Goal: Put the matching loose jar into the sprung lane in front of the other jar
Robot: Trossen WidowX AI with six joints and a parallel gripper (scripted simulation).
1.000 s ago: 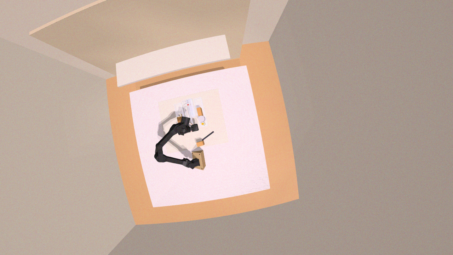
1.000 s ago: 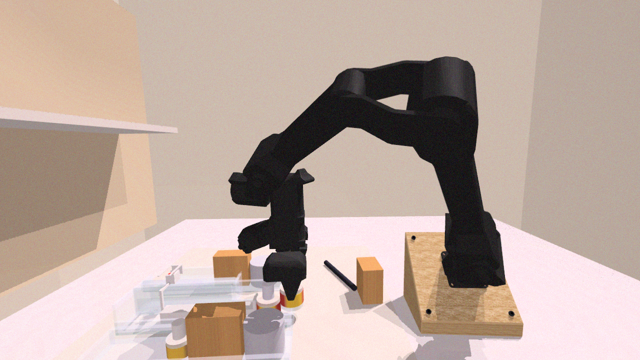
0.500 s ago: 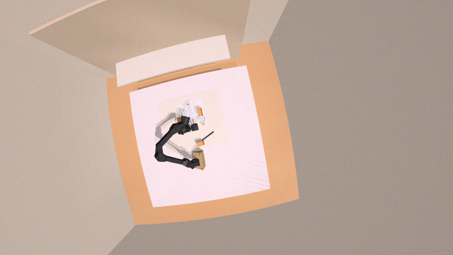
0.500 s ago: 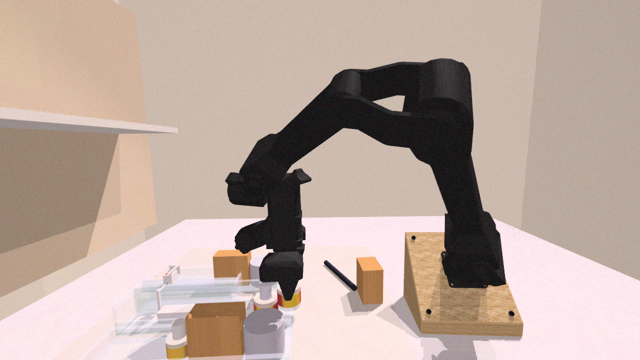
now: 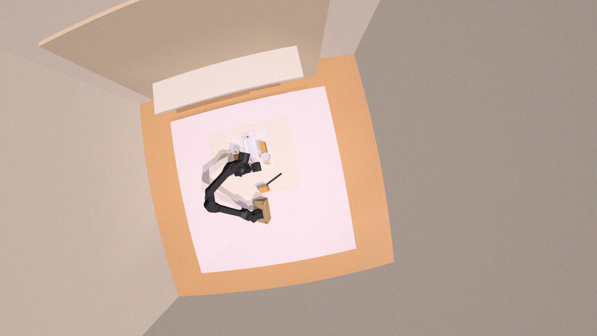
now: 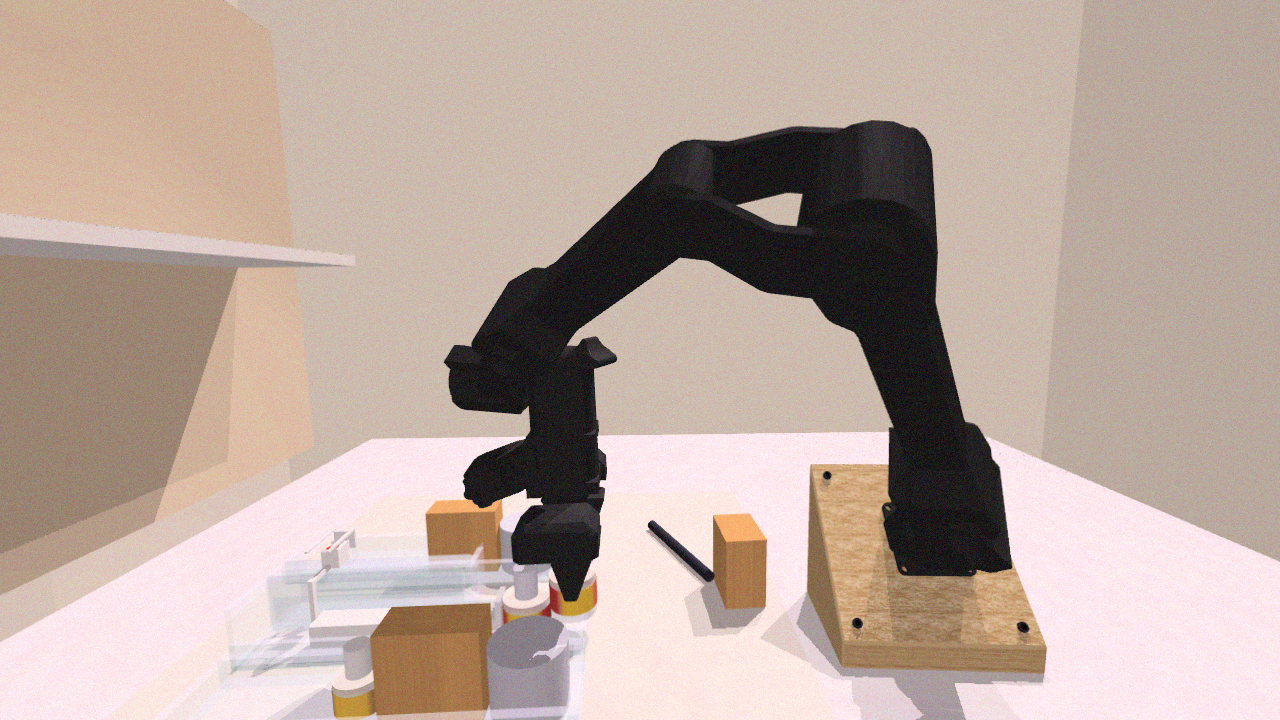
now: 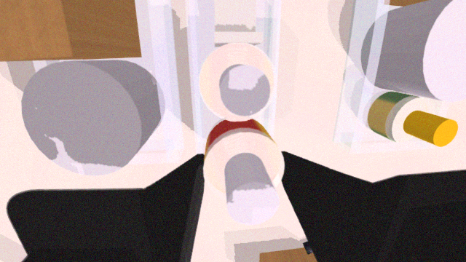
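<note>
Right now my gripper tip is 170 mm short of the clear sprung lane, 10 mm to the left of it and 30 mm above it. From my gripper tip the other things lie so: small jar: 140 mm ahead, 90 mm to the left, 20 mm below; then small orange block: 160 mm behind, 70 mm to the right, 10 mm below; then white pusher plate: 150 mm ahead, 10 mm to the right.
</note>
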